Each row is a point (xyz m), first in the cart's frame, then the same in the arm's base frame.
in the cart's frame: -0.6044 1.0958 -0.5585
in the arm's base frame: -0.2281 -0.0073 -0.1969
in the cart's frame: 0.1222 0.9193 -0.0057
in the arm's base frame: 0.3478 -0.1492 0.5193
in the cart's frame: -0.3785 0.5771 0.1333
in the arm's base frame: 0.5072 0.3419 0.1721
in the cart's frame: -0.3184 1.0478 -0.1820
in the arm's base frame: 0.1552 -0.0944 0.0703
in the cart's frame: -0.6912 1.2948 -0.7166
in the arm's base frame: -0.4033 -0.1488 -0.3432
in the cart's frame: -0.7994 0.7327 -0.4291
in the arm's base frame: -0.0722 0.3918 -0.2517
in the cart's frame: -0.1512 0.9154 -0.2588
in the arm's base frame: 0.0919 -0.0274 0.2774
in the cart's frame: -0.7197 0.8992 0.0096
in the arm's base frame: 0.3525 0.1769 -0.2573
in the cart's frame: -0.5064 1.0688 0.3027
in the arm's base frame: 0.6337 -0.0794 -0.1334
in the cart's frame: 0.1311 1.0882 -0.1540
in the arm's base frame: 0.1863 -0.2986 0.4725
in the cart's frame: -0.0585 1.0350 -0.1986
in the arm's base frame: 0.1434 -0.1766 0.3175
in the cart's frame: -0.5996 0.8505 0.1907
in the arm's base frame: 0.5387 0.1652 -0.1357
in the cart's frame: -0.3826 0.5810 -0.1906
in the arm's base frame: 0.1840 0.3628 0.1810
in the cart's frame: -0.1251 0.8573 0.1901
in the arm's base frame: 0.5444 -0.0150 0.3033
